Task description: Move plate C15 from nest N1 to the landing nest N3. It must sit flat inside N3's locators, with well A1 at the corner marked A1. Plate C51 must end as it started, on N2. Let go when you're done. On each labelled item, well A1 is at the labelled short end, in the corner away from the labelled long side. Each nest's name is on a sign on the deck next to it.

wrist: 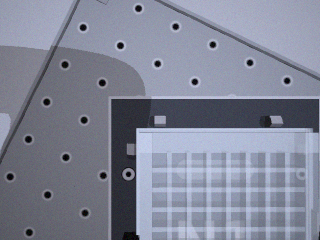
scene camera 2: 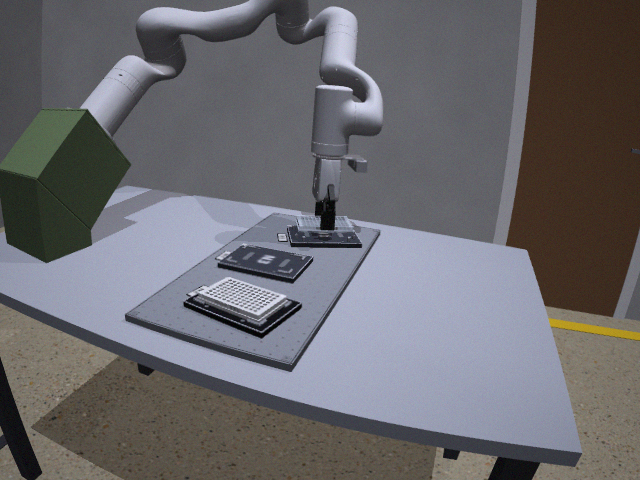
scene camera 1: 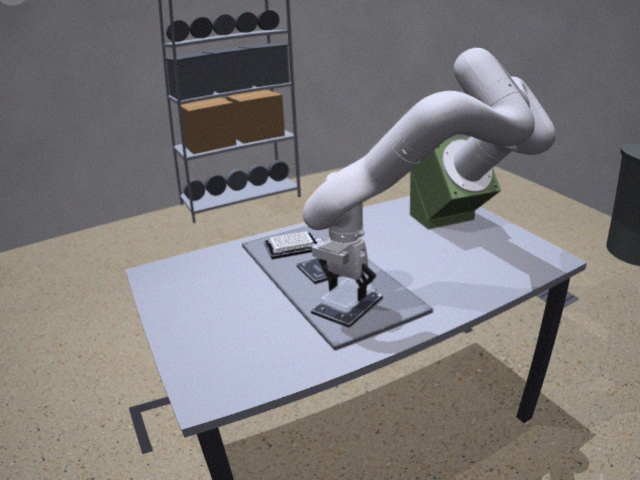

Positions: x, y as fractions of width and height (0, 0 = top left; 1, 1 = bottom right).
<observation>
clear well plate: wrist 0.58, 0.74; scene camera 2 0.48, 0.47; scene camera 1 0.53, 0.62
</observation>
